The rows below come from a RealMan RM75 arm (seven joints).
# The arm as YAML. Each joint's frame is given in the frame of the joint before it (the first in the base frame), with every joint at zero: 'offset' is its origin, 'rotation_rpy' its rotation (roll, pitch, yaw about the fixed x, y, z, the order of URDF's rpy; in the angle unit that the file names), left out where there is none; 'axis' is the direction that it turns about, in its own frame. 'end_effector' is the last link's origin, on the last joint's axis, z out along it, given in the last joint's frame.
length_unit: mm
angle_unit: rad
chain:
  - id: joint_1
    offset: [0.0, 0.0, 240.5]
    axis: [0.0, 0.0, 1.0]
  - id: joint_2
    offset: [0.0, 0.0, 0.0]
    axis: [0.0, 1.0, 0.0]
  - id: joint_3
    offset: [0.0, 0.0, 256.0]
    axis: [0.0, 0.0, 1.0]
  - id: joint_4
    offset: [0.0, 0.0, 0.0]
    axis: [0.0, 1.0, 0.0]
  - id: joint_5
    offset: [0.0, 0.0, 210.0]
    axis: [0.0, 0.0, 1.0]
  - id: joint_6
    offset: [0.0, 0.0, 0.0]
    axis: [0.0, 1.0, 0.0]
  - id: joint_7
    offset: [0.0, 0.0, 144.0]
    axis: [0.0, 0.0, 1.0]
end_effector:
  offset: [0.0, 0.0, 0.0]
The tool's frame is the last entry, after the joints.
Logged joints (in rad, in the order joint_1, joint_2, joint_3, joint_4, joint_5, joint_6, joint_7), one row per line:
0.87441 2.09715 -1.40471 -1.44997 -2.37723 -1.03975 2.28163
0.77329 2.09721 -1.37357 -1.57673 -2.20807 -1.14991 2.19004
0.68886 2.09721 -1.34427 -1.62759 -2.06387 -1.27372 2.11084
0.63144 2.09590 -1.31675 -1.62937 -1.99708 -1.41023 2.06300
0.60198 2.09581 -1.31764 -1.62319 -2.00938 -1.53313 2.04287
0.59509 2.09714 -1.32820 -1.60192 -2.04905 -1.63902 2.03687
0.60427 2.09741 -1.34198 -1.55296 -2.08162 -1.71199 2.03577
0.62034 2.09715 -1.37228 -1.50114 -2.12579 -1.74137 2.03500
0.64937 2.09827 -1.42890 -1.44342 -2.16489 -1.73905 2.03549
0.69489 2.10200 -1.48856 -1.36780 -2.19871 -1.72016 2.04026
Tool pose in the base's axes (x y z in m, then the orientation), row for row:
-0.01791 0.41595 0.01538 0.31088 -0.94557 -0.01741 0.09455
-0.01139 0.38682 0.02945 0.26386 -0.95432 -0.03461 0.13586
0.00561 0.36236 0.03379 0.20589 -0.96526 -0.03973 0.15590
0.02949 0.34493 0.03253 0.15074 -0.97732 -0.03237 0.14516
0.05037 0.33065 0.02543 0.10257 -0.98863 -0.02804 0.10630
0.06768 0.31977 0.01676 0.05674 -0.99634 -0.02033 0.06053
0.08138 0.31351 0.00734 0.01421 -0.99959 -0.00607 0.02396
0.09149 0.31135 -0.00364 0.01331 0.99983 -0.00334 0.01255
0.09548 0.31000 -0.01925 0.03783 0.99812 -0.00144 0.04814
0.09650 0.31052 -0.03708 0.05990 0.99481 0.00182 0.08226
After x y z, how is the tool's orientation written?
As a quaternion, w x y z.
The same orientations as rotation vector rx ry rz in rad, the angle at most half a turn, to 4 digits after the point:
-2.4965 -0.0460 0.2496
-2.5799 -0.0936 0.3673
-2.6897 -0.1107 0.4344
-2.8066 -0.0930 0.4169
-2.9181 -0.0828 0.3138
-3.0219 -0.0617 0.1836
-3.1122 -0.0189 0.0746
3.1147 -0.0104 0.0391
3.0624 -0.0044 0.1477
3.0114 0.0055 0.2490

